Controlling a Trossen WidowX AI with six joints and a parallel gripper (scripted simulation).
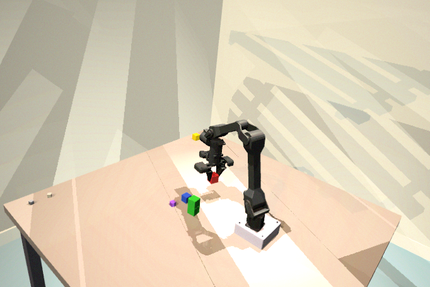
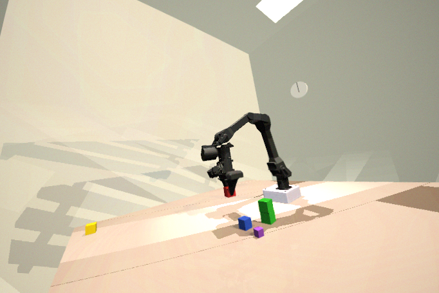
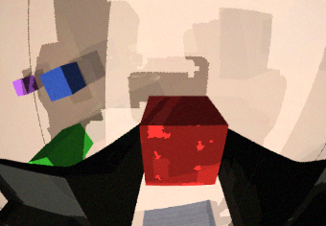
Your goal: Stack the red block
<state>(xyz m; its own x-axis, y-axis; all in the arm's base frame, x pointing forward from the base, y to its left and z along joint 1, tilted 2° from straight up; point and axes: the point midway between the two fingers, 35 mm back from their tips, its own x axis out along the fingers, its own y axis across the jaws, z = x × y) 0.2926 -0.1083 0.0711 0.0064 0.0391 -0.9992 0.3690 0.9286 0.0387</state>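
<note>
The blue block lies 11 cm to the left of my gripper tip, 7 cm below it and 6 cm ahead of it. Also, from my gripper tip: yellow block: 44 cm to the right, 44 cm ahead, 7 cm below; then small purple block: 18 cm to the left, 8 cm below, 8 cm ahead; then red block: 1 cm above.
</note>
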